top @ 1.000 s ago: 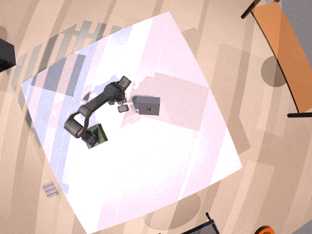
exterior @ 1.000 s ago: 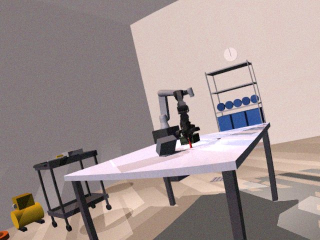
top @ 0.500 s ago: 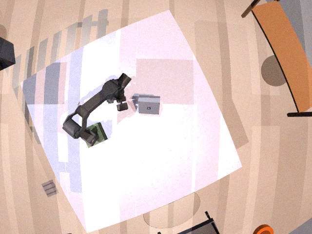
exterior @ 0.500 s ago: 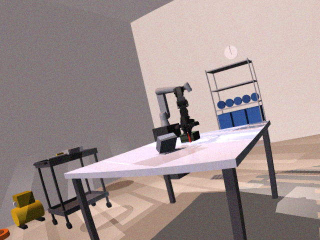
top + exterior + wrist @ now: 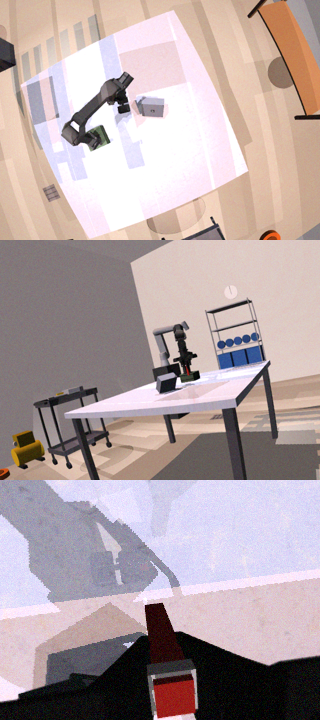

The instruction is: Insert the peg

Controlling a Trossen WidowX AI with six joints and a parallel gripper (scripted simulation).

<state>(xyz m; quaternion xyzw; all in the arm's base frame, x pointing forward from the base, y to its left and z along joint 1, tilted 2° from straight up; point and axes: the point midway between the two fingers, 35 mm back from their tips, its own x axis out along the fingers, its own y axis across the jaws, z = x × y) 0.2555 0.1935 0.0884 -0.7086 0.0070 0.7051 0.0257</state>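
Now: gripper tip 15 cm short of the panel, 10 cm to the left of it and 5 cm above it. From my gripper tip the other things lie so: red peg: 2 cm above.
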